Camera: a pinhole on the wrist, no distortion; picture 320 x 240 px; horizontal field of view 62.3 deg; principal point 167.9 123.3 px. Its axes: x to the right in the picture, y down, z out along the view. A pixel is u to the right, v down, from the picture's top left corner.
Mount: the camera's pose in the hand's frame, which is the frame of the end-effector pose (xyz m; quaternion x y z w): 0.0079 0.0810 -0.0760 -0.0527 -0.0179 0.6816 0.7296
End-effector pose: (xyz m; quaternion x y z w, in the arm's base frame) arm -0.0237 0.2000 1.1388 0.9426 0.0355 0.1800 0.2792
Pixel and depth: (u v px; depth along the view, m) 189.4 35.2 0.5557
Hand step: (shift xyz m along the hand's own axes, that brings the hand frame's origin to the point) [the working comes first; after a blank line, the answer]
In the camera's frame: 0.0451 -0.1849 0.5557

0.1402 0.1431 0.4929
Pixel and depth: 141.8 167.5 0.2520
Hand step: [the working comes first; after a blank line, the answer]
In the camera's frame: -0.0248 0.0421 0.2520

-0.0603 0.0722 0.1713
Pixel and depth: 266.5 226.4 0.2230
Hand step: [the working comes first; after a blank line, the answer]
In the camera's frame: 0.0831 0.0869 0.2230

-0.0943 0.1811 0.1330
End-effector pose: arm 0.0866 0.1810 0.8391 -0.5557 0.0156 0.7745 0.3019
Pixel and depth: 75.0 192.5 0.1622
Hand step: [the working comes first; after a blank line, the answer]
In the camera's frame: -0.0569 0.0424 0.1622

-0.0541 0.0356 0.0835
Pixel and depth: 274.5 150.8 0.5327
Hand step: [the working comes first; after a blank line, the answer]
In the camera's frame: 0.2145 0.0553 0.5327

-0.0842 0.3263 0.4380
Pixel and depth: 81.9 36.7 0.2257
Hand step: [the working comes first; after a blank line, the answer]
In the camera's frame: -0.0733 -0.0738 0.2257

0.0539 0.0150 0.1591
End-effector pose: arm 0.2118 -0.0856 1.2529 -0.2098 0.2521 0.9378 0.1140
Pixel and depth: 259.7 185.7 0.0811
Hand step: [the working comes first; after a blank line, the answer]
In the camera's frame: 0.0281 0.0191 0.0811

-0.0170 0.1145 0.0014
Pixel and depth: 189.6 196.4 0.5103
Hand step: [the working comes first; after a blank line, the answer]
In the camera's frame: 0.0418 0.1409 0.5103

-0.1790 0.1587 0.4150
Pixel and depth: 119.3 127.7 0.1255
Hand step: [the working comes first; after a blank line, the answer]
In the camera's frame: -0.0230 0.0021 0.1255

-0.0081 0.0648 0.0496
